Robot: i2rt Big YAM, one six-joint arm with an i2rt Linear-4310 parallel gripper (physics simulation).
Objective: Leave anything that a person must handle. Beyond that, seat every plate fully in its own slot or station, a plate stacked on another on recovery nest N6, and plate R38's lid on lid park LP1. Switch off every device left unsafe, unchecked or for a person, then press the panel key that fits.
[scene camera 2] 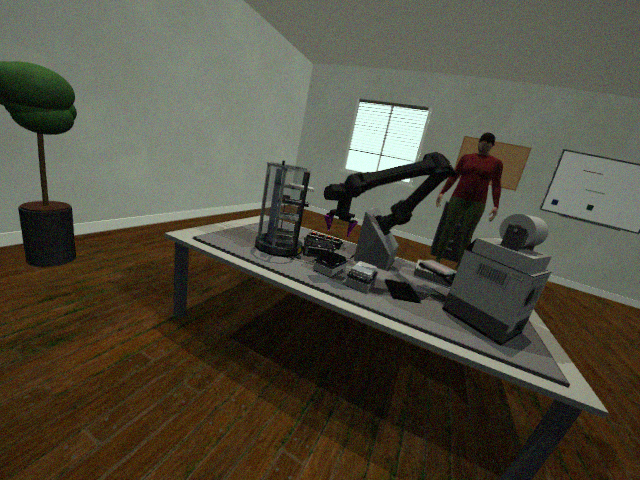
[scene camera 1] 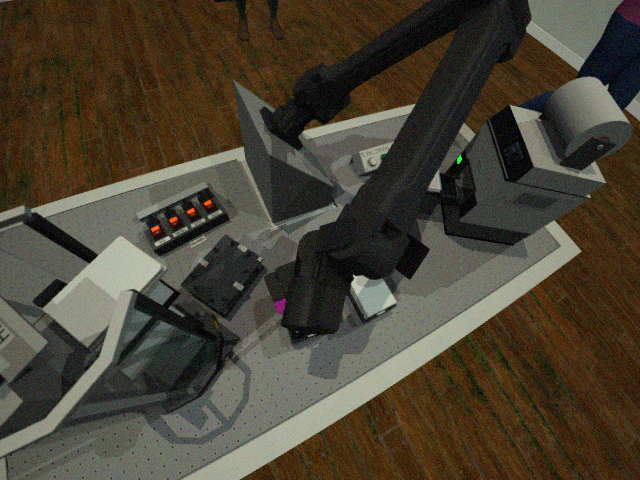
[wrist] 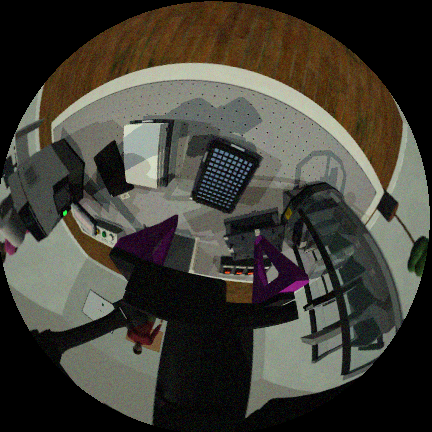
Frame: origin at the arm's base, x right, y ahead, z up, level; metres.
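Where they show: gripper, between the fingertips: point(scene camera 2: 338, 233) point(wrist: 218, 228); arm's base, origin of its link: point(scene camera 2: 381, 225) point(scene camera 1: 280, 131).
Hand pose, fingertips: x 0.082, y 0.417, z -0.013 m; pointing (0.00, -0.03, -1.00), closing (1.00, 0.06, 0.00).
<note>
Things, the pixels of their centre, and the offset from my fingertips.
- black plate with blue wells, middle of its body: point(wrist: 222, 179) point(scene camera 2: 332, 258) dy +0.007, dx -0.003, dz -0.121 m
- white-topped plate stack, middle of its body: point(wrist: 140, 155) point(scene camera 1: 368, 286) point(scene camera 2: 364, 268) dy +0.020, dx -0.168, dz -0.108 m
- black dock, middle of its body: point(scene camera 1: 224, 274) point(wrist: 254, 239) point(scene camera 2: 318, 246) dy -0.141, dx +0.153, dz -0.145 m
- button panel, middle of its body: point(scene camera 1: 384, 156) point(wrist: 104, 232) point(scene camera 2: 436, 273) dy -0.383, dx -0.447, dz -0.141 m
- tall glazed tower, middle of its body: point(scene camera 1: 114, 340) point(wrist: 343, 276) point(scene camera 2: 285, 206) dy -0.013, dx +0.325, dz +0.041 m
- grey machine, middle of its body: point(scene camera 1: 524, 168) point(scene camera 2: 503, 271) dy -0.099, dx -0.677, dz +0.045 m
- dark slab, middle of its body: point(scene camera 1: 397, 247) point(wrist: 111, 171) point(scene camera 2: 401, 290) dy -0.071, dx -0.335, dz -0.176 m
My gripper point(scene camera 2: 339, 231) point(wrist: 218, 228) is open and empty, high above the table; in scene camera 1 the arm hides most of it. A black plate with blue wells point(wrist: 226, 176) lies below it and is mostly hidden in scene camera 1. A white-topped plate stack point(scene camera 1: 372, 297) point(scene camera 2: 361, 273) point(wrist: 145, 155) sits beside it. A black dock point(scene camera 1: 224, 273) point(wrist: 252, 235) has light clips. A row of four lit red-orange switches point(scene camera 1: 180, 219) point(wrist: 240, 271) stands behind the dock. The button panel point(scene camera 1: 371, 161) point(wrist: 106, 234) is partly covered by the arm in scene camera 1. Slot labels are unreadable.
A tall glazed tower point(scene camera 1: 165, 351) point(scene camera 2: 283, 206) point(wrist: 345, 280) with shelves stands at one end. A grey machine point(scene camera 1: 522, 191) point(scene camera 2: 496, 286) point(wrist: 50, 185) with a roll and green light stands at the other. A dark slab point(scene camera 2: 403, 290) point(wrist: 113, 168) and the grey wedge-shaped arm mount point(scene camera 1: 289, 180) point(scene camera 2: 374, 242) are between them.
</note>
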